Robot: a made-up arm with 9 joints. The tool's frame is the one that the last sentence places.
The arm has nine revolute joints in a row. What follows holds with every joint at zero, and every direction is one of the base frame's.
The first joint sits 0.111 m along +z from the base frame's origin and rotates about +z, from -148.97 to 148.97 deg.
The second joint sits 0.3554 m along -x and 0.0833 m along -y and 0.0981 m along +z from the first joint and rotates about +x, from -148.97 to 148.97 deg.
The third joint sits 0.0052 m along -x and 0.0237 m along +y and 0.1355 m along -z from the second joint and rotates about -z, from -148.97 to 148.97 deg.
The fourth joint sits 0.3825 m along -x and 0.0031 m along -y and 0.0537 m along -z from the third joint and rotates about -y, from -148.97 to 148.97 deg.
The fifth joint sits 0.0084 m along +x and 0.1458 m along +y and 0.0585 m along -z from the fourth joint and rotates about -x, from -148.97 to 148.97 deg.
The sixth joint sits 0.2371 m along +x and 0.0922 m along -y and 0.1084 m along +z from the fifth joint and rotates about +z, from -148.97 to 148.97 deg.
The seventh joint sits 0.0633 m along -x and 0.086 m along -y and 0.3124 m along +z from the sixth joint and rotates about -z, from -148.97 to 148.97 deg.
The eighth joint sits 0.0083 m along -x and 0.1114 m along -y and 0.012 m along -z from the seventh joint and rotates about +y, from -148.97 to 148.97 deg.
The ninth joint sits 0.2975 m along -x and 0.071 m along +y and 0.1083 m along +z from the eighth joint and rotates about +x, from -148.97 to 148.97 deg.
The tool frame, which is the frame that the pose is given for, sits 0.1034 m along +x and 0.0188 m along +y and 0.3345 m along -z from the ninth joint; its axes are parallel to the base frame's.
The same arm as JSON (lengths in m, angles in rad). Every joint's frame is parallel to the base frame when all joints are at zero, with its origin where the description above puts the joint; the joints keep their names.
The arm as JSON. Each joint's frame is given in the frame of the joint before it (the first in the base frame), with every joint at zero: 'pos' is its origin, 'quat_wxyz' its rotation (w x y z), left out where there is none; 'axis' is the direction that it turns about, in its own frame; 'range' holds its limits. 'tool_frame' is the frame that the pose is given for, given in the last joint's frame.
{
  "length_unit": "m",
  "angle_unit": "rad",
  "joints": [
    {
      "joint": "joint 1",
      "pos": [
        0.0,
        0.0,
        0.111
      ],
      "axis": [
        0.0,
        0.0,
        1.0
      ],
      "range": [
        -2.6,
        2.6
      ]
    },
    {
      "joint": "joint 2",
      "pos": [
        -0.3554,
        -0.0833,
        0.0981
      ],
      "axis": [
        1.0,
        0.0,
        0.0
      ],
      "range": [
        -2.6,
        2.6
      ]
    },
    {
      "joint": "joint 3",
      "pos": [
        -0.0052,
        0.0237,
        -0.1355
      ],
      "axis": [
        0.0,
        0.0,
        -1.0
      ],
      "range": [
        -2.6,
        2.6
      ]
    },
    {
      "joint": "joint 4",
      "pos": [
        -0.3825,
        -0.0031,
        -0.0537
      ],
      "axis": [
        0.0,
        -1.0,
        0.0
      ],
      "range": [
        -2.6,
        2.6
      ]
    },
    {
      "joint": "joint 5",
      "pos": [
        0.0084,
        0.1458,
        -0.0585
      ],
      "axis": [
        -1.0,
        0.0,
        0.0
      ],
      "range": [
        -2.6,
        2.6
      ]
    },
    {
      "joint": "joint 6",
      "pos": [
        0.2371,
        -0.0922,
        0.1084
      ],
      "axis": [
        0.0,
        0.0,
        1.0
      ],
      "range": [
        -2.6,
        2.6
      ]
    },
    {
      "joint": "joint 7",
      "pos": [
        -0.0633,
        -0.086,
        0.3124
      ],
      "axis": [
        0.0,
        0.0,
        -1.0
      ],
      "range": [
        -2.6,
        2.6
      ]
    },
    {
      "joint": "joint 8",
      "pos": [
        -0.0083,
        -0.1114,
        -0.012
      ],
      "axis": [
        0.0,
        1.0,
        0.0
      ],
      "range": [
        -2.6,
        2.6
      ]
    },
    {
      "joint": "joint 9",
      "pos": [
        -0.2975,
        0.071,
        0.1083
      ],
      "axis": [
        1.0,
        0.0,
        0.0
      ],
      "range": [
        -2.6,
        2.6
      ]
    }
  ],
  "tool_frame": {
    "pos": [
      0.1034,
      0.0188,
      -0.3345
    ]
  }
}

